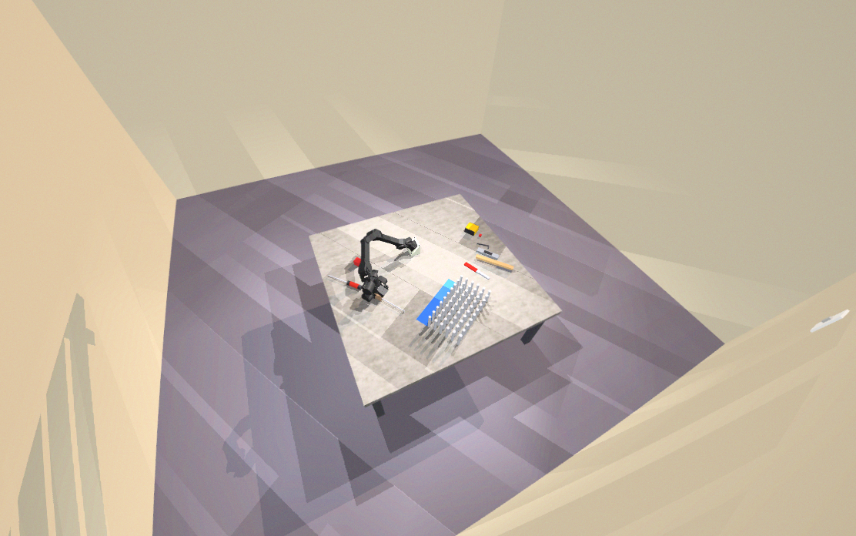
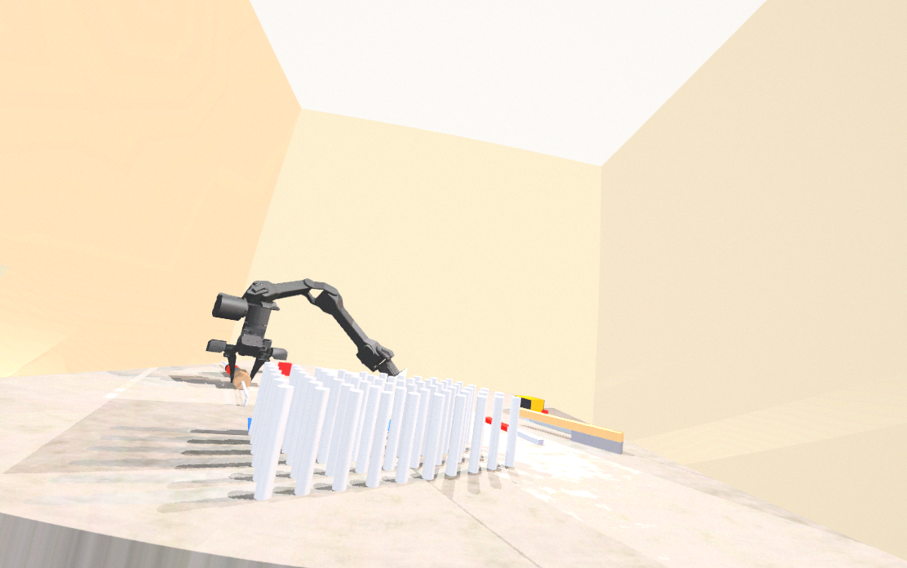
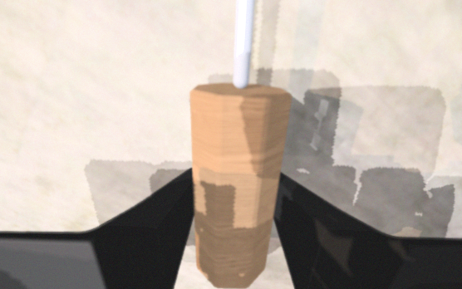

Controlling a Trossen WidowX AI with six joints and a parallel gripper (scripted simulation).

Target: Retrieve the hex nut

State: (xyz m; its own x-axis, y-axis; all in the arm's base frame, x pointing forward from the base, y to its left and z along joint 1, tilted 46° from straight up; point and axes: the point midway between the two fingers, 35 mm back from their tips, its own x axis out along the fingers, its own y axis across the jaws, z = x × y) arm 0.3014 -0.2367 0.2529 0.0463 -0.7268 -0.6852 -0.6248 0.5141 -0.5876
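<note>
My gripper tip is now 8 cm short of the tool with pale metal rod, 7 cm to the right of it and 1 cm below it. The rest, counted from my gripper tip: red-handled tool 70 cm to the left, 2 cm ahead; then blue taped strip 36 cm to the left, 16 cm ahead, 1 cm below; then red block 30 cm behind, 5 cm to the right, 1 cm above.
</note>
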